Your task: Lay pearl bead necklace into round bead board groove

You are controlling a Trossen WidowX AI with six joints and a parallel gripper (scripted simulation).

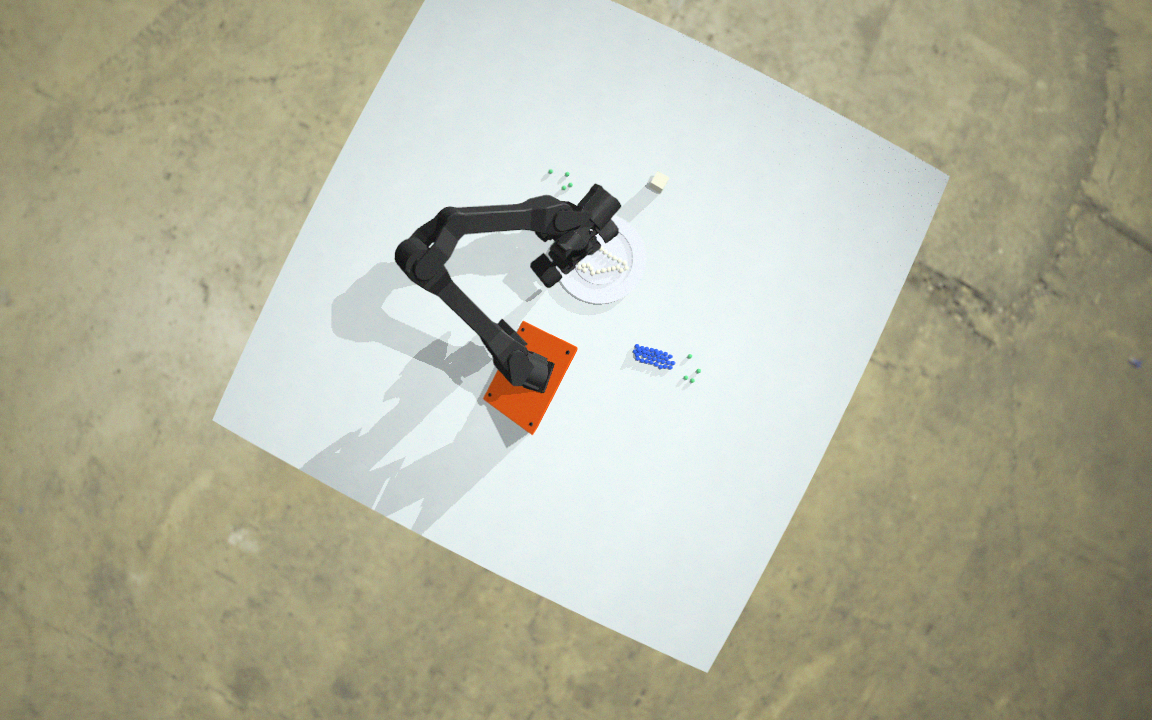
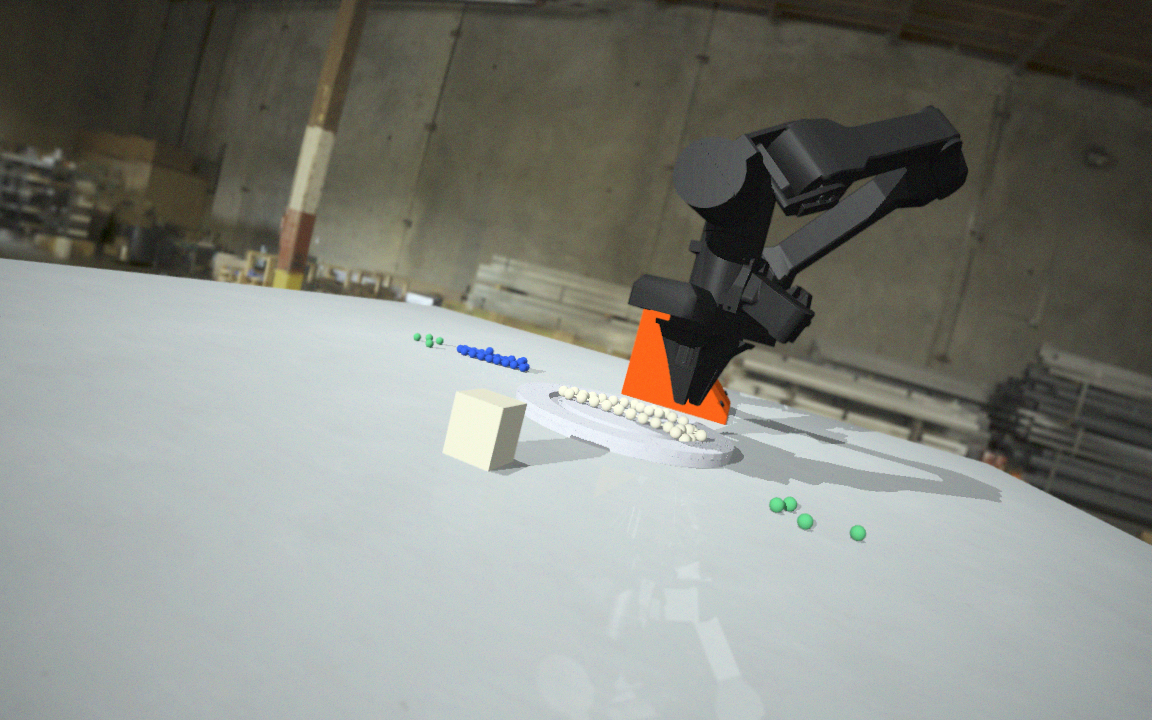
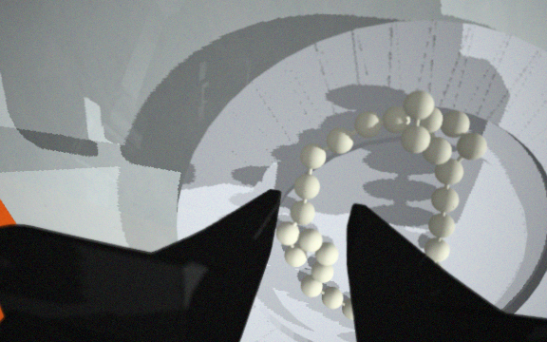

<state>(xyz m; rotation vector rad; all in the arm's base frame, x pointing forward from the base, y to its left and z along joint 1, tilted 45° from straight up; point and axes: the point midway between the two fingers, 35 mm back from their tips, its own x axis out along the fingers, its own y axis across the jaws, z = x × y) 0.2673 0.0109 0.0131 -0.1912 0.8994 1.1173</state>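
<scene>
The round bead board is 20 mm ahead of my gripper tip, 50 mm to the right of it and 20 mm below it. From my gripper tip the other things lie so: cream cube: 220 mm ahead, 120 mm to the right, 20 mm below.
</scene>
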